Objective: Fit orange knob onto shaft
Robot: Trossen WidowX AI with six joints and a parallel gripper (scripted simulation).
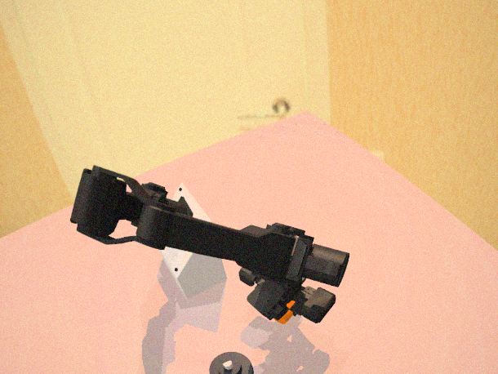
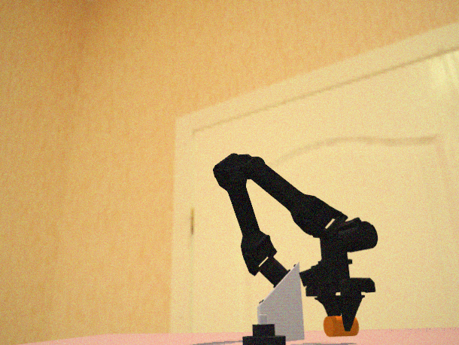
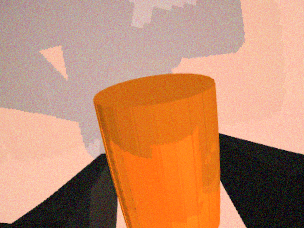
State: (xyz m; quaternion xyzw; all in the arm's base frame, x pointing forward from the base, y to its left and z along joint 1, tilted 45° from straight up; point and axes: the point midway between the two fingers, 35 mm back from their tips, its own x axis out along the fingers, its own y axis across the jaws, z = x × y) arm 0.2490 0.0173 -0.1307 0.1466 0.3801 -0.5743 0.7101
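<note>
Right now the orange knob is 10 mm to the right of my gripper tip, 10 mm ahead of it and 10 mm above it. Also, from my gripper tip: round pedestal: 160 mm to the right, 70 mm ahead, 10 mm above.
</note>
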